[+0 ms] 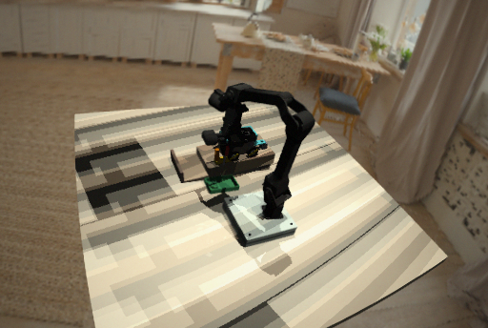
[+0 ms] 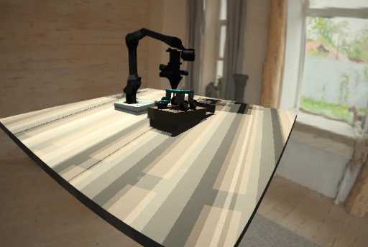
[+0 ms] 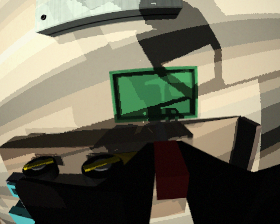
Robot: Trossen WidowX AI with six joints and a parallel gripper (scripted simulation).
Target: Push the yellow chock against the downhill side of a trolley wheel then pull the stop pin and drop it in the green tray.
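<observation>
The green tray is 140 mm below my gripper tip and 20 mm behind it. From my gripper tip the other things lie so: yellow chock (60 mm ahead, 50 mm below, 10 mm to the right); teal trolley (120 mm ahead, 80 mm to the right, 20 mm below); red-headed stop pin (right at my gripper tip).
</observation>
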